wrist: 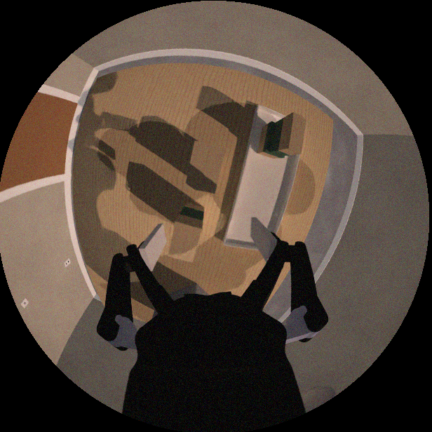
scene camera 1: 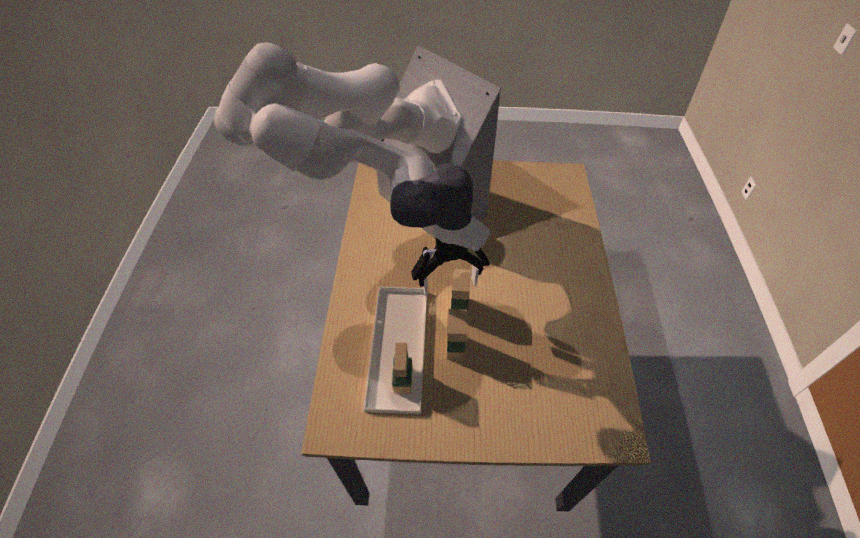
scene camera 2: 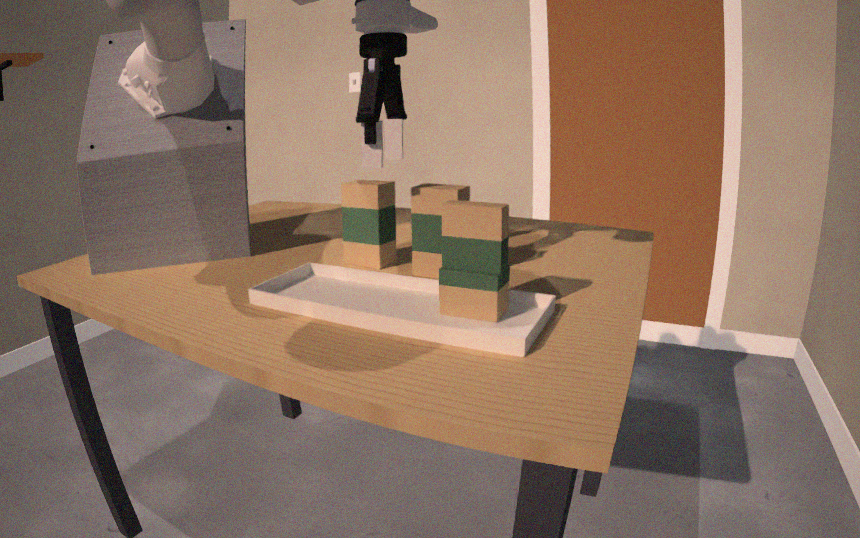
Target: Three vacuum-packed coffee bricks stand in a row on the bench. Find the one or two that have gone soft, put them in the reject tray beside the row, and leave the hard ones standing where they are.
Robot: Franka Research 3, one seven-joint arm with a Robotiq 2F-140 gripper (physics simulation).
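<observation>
One tan coffee brick with a green band [scene camera 1: 401,364] [scene camera 2: 475,253] [wrist: 275,137] stands in the white reject tray [scene camera 1: 405,317] [scene camera 2: 355,298] [wrist: 260,190], near its end away from the robot base. Its band has a step, with the upper part slightly narrower. Two bricks stand on the bench beside the tray: one nearer the base [scene camera 1: 459,296] [scene camera 2: 367,225] [wrist: 187,232], and a middle one [scene camera 1: 456,343] [scene camera 2: 426,234], partly hidden by the tray brick in scene camera 2. My gripper [scene camera 1: 449,281] [scene camera 2: 382,155] [wrist: 207,229] is open and empty, above the brick nearer the base, not touching it.
The wooden bench [scene camera 1: 526,418] [scene camera 2: 380,387] carries the row and the tray. The grey robot pedestal [scene camera 2: 164,209] stands at the base end. Long shadows fall across the bench from the row. The tray's low walls run close beside the row.
</observation>
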